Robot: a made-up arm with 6 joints.
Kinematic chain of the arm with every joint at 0, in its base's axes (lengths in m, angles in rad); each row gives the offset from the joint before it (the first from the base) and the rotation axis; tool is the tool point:
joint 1: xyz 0 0 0.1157 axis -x
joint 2: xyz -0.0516 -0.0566 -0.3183 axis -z
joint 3: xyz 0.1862 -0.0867 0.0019 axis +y
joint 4: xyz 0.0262 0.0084 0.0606 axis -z
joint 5: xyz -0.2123 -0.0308 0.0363 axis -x
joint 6: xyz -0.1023 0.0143 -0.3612 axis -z
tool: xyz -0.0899 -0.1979 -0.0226
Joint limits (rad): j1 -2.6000..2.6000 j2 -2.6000..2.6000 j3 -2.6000..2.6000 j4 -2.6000..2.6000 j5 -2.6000..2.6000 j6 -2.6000..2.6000
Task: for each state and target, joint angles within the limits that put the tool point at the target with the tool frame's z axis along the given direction. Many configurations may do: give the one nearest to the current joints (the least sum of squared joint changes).
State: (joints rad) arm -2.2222 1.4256 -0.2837 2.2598 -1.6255 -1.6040
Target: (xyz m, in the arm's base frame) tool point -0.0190 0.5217 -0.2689 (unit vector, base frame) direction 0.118 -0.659 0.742
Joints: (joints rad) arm -2.2312 1.2724 -0.2693 2.0092 -1.2602 -2.2156
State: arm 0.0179 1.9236 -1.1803 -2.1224 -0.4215 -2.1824
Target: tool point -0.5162 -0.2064 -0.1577 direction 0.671 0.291 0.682
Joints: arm 0.8761 2.1211 -0.8515 -2.5954 -1.0675 -2.6000
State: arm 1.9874 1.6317 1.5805 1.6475 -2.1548 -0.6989
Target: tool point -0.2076 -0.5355 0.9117 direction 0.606 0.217 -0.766
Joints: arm 1.9997 1.9335 1.4900 2.1176 -2.4000 -0.3308
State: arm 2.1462 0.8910 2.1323 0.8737 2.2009 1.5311
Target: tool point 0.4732 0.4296 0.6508 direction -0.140 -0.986 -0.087
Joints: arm 2.6000 1.4882 1.6752 1.6961 2.5838 0.9978
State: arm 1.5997 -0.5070 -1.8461 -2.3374 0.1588 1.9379
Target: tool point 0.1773 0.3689 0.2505 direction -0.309 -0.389 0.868
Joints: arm 2.1528 -0.3511 -2.2711 -2.4443 0.5092 1.7863
